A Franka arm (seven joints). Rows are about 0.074 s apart.
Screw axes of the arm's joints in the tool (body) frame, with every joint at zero. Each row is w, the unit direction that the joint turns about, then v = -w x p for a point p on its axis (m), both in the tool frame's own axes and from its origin. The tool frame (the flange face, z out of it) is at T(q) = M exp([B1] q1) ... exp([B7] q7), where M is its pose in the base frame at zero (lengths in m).
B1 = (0, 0, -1, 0.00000, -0.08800, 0.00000)
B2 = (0, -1, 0, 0.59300, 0.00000, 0.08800)
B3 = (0, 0, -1, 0.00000, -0.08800, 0.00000)
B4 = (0, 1, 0, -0.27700, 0.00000, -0.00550)
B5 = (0, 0, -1, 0.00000, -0.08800, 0.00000)
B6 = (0, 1, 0, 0.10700, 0.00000, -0.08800)
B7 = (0, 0, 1, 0.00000, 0.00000, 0.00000)
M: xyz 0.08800 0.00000 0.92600 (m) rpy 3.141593 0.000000 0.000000 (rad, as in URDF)
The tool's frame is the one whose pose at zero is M.
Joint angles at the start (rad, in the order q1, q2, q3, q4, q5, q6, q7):
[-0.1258, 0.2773, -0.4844, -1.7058, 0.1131, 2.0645, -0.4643]
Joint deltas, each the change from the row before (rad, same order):
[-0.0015, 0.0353, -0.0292, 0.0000, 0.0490, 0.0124, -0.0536]
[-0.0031, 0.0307, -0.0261, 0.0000, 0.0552, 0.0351, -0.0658]
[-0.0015, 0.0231, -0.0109, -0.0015, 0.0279, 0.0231, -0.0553]
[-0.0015, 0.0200, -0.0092, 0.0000, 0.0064, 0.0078, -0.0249]
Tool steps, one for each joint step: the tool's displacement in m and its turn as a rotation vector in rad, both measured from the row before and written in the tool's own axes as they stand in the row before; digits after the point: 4 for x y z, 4 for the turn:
[-0.0028, 0.0134, 0.0179, 0.0196, -0.0054, -0.0039]
[-0.0013, 0.0144, 0.0126, 0.0104, 0.0232, -0.0129]
[-0.0004, 0.0063, 0.0110, 0.0017, 0.0077, -0.0302]
[-0.0020, 0.0054, 0.0099, -0.0045, -0.0110, -0.0128]

